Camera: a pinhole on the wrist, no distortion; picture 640 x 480 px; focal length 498.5 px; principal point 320.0 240.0 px. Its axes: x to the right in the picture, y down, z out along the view. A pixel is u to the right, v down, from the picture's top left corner.
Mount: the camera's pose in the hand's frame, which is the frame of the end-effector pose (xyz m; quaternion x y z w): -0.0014 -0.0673 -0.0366 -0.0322 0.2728 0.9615 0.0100
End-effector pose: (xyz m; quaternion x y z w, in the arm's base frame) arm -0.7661 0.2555 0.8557 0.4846 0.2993 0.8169 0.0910
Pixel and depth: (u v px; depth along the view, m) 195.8 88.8 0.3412
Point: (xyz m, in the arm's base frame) -0.5996 0.2066 1.0930
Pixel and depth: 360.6 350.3 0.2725
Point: -0.5512 0.3078 0.9185
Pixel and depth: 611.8 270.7 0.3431
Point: -0.4251 0.1826 0.8357
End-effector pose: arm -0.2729 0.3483 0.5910 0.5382 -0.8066 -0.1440 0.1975
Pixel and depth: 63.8 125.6 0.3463
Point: -0.5831 0.2742 0.4975
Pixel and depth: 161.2 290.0 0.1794
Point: -0.3587 0.3137 0.4899
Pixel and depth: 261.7 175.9 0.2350
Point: -0.4146 0.3694 0.4985
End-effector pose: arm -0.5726 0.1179 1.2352 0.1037 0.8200 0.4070 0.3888
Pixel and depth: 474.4 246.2 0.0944
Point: -0.5151 0.1131 1.2257
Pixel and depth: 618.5 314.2 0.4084
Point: -0.1685 0.2393 1.3374
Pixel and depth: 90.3 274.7 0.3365
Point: -0.4796 0.4001 1.1286
